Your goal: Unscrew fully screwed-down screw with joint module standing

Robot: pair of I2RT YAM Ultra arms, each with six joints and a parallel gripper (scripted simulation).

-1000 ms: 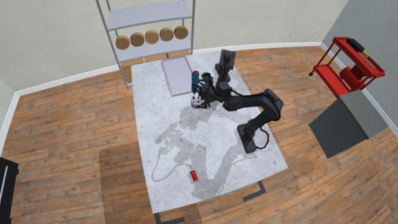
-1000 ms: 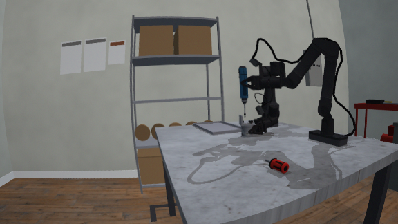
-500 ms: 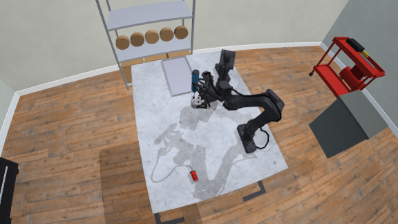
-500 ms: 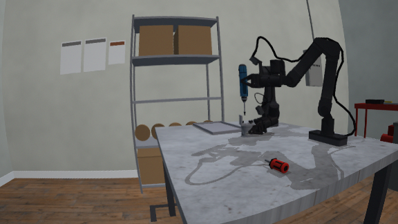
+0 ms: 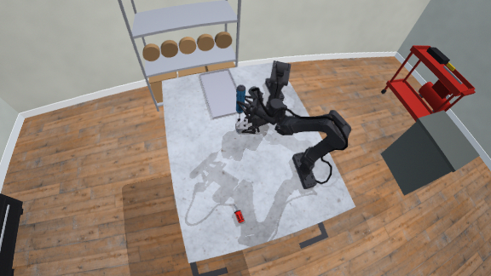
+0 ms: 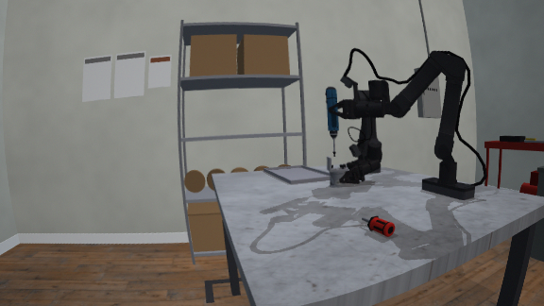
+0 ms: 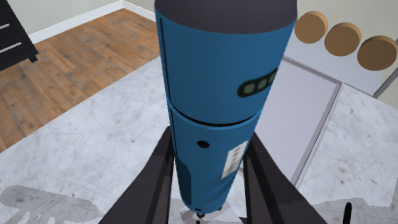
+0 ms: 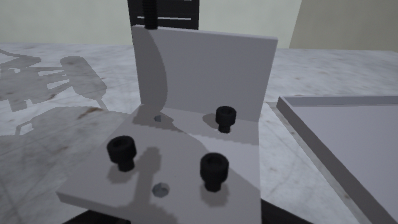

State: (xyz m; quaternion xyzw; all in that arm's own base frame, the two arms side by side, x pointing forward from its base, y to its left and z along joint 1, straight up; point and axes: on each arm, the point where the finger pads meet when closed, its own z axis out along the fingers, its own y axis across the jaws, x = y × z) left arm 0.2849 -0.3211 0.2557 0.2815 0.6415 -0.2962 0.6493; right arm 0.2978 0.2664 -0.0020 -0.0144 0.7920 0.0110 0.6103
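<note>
Now: right hand right at the joint module. Also, from my right hand: screw: 10 cm above, 2 cm ahead, 1 cm to the left; grey bracket: 5 cm above; bit: 12 cm above, 2 cm ahead, 1 cm to the left.
</note>
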